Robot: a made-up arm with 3 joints.
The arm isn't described. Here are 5 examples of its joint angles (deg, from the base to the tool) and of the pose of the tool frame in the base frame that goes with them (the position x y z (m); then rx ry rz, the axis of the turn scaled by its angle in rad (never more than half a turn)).
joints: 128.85 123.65 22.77
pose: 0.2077 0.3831 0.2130 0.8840 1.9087 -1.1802
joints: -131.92 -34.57 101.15
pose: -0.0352 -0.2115 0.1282 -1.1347 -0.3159 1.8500
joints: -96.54 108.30 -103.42
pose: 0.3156 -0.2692 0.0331 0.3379 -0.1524 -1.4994
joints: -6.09 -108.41 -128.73
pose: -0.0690 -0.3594 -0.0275 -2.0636 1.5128 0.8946
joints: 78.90 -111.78 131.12
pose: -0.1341 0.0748 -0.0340 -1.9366 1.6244 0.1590
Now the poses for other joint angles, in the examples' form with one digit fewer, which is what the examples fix.
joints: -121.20 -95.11 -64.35
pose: -0.136 -0.160 0.536 2.088 -2.179 0.020
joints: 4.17 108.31 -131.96
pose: 0.312 0.125 -0.048 2.080 1.519 -0.862
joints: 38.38 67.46 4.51
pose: 0.222 0.279 -0.140 0.543 0.326 -1.150
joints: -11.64 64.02 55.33
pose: 0.253 -0.069 -0.146 -0.709 -0.970 -0.943
